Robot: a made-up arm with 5 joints.
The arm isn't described. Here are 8 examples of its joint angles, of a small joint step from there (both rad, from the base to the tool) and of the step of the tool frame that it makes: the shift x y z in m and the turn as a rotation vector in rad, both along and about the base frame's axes.
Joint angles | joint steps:
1: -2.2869 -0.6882 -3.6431 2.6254 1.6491 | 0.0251 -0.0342 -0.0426 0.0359 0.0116
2: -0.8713 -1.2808 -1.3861 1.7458 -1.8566 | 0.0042 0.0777 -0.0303 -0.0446 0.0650
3: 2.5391 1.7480 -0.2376 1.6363 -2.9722 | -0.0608 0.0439 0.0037 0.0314 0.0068
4: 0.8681 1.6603 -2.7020 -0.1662 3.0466 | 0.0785 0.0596 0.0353 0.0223 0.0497
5: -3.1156 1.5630 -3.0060 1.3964 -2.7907 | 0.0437 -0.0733 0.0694 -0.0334 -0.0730
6: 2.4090 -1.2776 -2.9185 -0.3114 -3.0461 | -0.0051 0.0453 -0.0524 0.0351 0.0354
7: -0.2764 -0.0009 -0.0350 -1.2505 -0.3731 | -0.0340 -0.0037 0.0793 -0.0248 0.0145
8: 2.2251 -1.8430 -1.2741 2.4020 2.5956 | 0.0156 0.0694 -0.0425 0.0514 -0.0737
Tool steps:
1: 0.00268 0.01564 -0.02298 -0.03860 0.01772 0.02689
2: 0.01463 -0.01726 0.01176 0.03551 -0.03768 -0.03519
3: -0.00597 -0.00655 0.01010 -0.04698 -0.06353 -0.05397
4: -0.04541 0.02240 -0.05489 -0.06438 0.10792 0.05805
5: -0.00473 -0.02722 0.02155 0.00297 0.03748 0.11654
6: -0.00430 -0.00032 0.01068 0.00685 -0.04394 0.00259
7: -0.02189 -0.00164 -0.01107 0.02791 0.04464 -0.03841
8: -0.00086 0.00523 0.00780 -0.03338 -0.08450 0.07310
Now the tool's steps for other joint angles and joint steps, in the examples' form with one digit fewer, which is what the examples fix.
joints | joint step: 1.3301 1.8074 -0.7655 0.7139 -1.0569 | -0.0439 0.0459 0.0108 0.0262 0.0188
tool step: -0.0108 -0.0183 0.0128 -0.0848 0.0038 -0.0397
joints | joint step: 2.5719 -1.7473 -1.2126 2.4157 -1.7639 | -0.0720 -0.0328 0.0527 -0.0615 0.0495
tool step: -0.0114 -0.0028 -0.0024 0.0019 0.0493 -0.1138
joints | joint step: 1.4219 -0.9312 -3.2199 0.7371 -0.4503 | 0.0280 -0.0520 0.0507 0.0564 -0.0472
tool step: 0.0146 -0.0065 -0.0032 -0.0530 0.0187 -0.0178
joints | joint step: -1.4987 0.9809 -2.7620 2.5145 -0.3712 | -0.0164 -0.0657 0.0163 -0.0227 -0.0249
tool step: -0.0080 0.0030 0.0269 -0.0709 -0.0206 0.0027
